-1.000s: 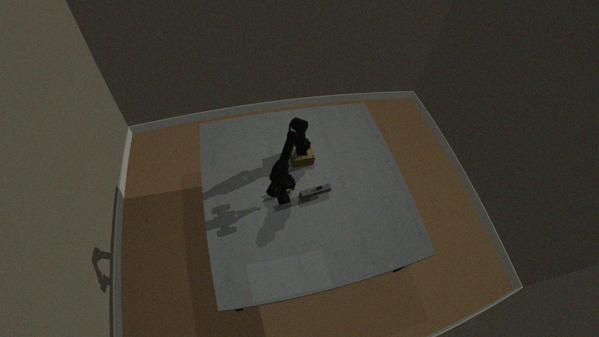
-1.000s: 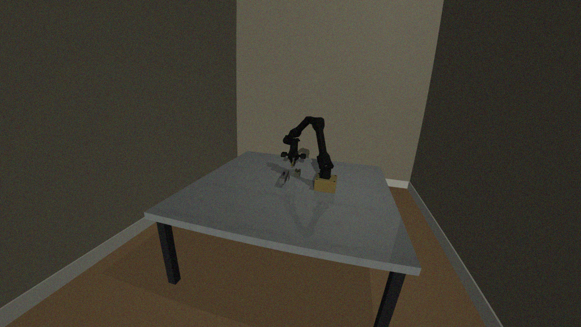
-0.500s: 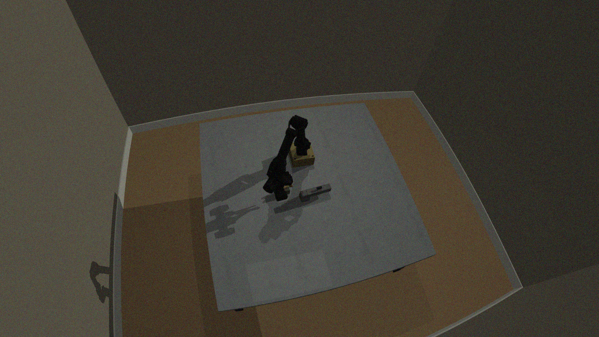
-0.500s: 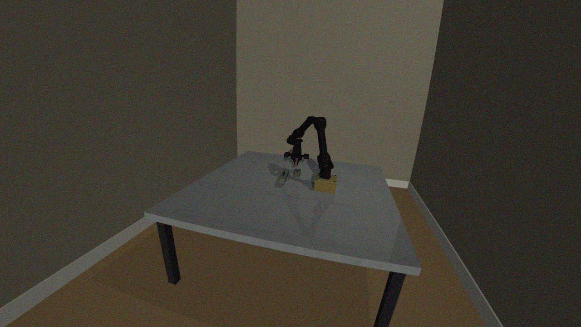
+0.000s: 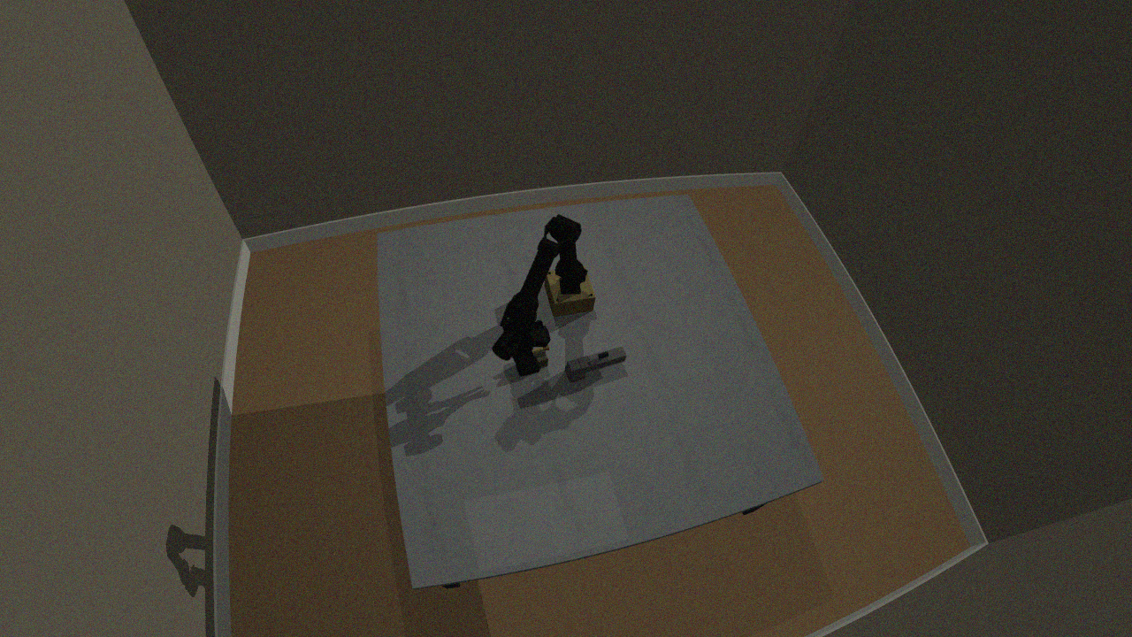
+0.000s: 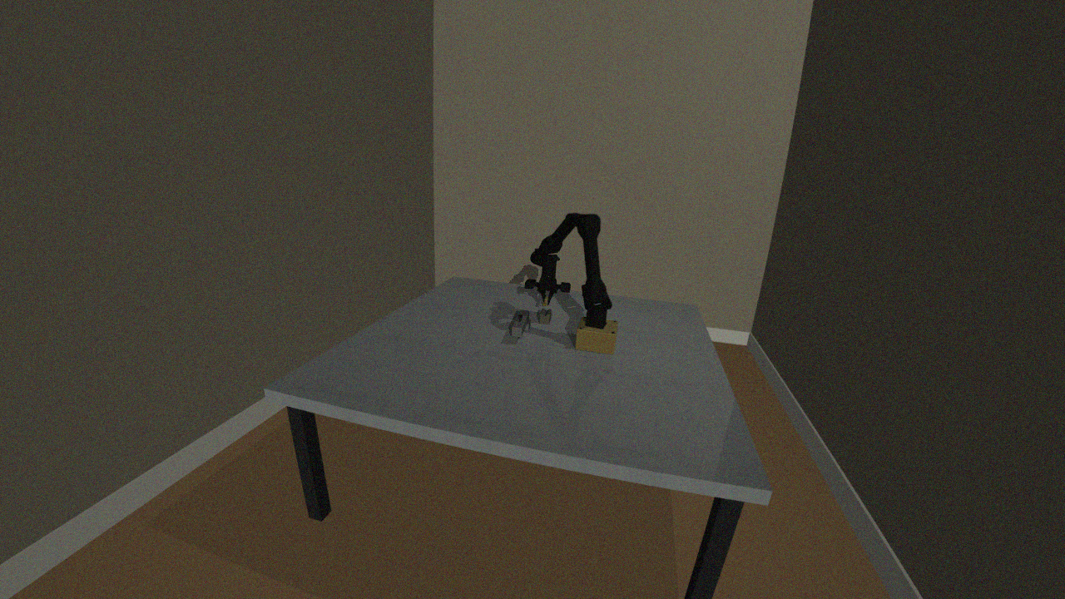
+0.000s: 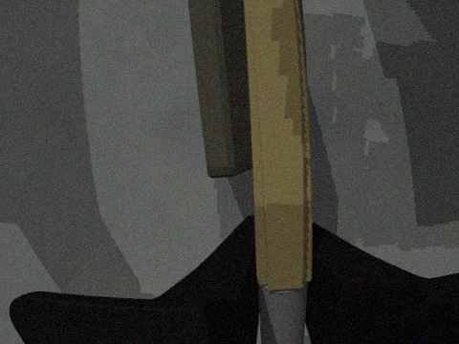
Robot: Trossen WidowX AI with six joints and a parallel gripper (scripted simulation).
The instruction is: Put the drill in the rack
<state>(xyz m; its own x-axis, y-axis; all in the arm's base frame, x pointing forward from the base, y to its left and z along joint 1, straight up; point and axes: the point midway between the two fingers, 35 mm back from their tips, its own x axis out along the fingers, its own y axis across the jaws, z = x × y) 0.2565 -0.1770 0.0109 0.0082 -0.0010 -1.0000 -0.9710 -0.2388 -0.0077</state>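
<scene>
Now: gripper tip 1 cm past the drill, 4 cm to the right of it and 3 cm below it. Round my gripper tip: rack (2 cm behind, 5 cm to the left, 3 cm below); then small dark key (1 cm ahead, 25 cm to the left); then grey housing block (2 cm ahead, 23 cm to the left, 1 cm below).
</scene>
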